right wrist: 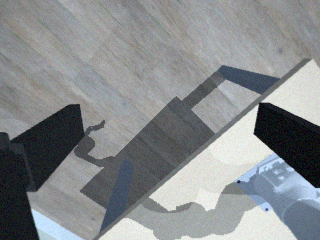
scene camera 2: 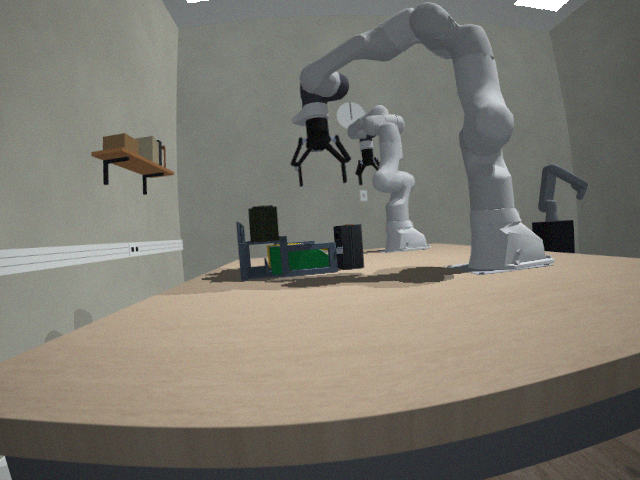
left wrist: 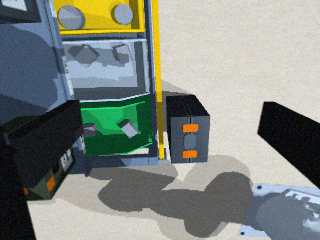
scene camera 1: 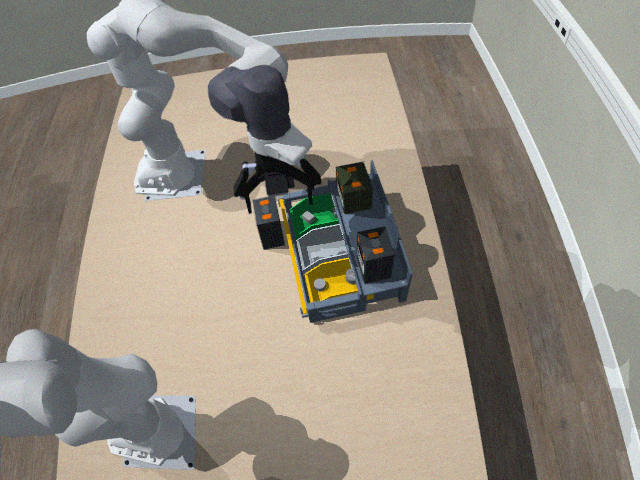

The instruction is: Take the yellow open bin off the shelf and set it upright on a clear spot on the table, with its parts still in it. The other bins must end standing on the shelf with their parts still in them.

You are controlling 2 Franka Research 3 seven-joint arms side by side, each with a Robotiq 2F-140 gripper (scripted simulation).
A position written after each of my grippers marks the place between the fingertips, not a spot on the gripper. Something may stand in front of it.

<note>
In view: my left gripper (scene camera 1: 280, 204), my right gripper (right wrist: 169, 119), a blue-grey shelf (scene camera 1: 380, 215), a green bin (scene camera 1: 322, 208) and a yellow bin (scene camera 1: 333, 272).
The green bin shows as well in the left wrist view (left wrist: 110, 140). My left gripper also shows in scene camera 2 (scene camera 2: 323, 183) and in the left wrist view (left wrist: 170, 117). The right wrist view misses the blue-grey shelf: it is out of frame. The right wrist view does not show the green bin: it is out of frame.
</note>
